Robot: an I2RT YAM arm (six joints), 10 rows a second.
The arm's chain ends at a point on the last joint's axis. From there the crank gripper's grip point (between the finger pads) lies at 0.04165 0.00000 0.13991 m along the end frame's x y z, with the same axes.
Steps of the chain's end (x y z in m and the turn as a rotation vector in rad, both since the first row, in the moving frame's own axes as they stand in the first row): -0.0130 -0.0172 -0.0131 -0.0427 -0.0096 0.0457; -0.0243 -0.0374 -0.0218 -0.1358 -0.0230 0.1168; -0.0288 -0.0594 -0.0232 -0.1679 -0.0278 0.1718; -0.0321 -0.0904 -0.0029 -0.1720 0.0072 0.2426; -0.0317 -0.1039 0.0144 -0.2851 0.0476 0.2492
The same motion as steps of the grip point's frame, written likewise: -0.0145 -0.0093 -0.0129 -0.0427 -0.0096 0.0457; -0.0289 -0.0138 -0.0225 -0.1358 -0.0230 0.1168; -0.0353 -0.0293 -0.0247 -0.1679 -0.0278 0.1718; -0.0352 -0.0566 -0.0061 -0.1720 0.0072 0.2426; -0.0314 -0.0543 0.0052 -0.2851 0.0476 0.2492
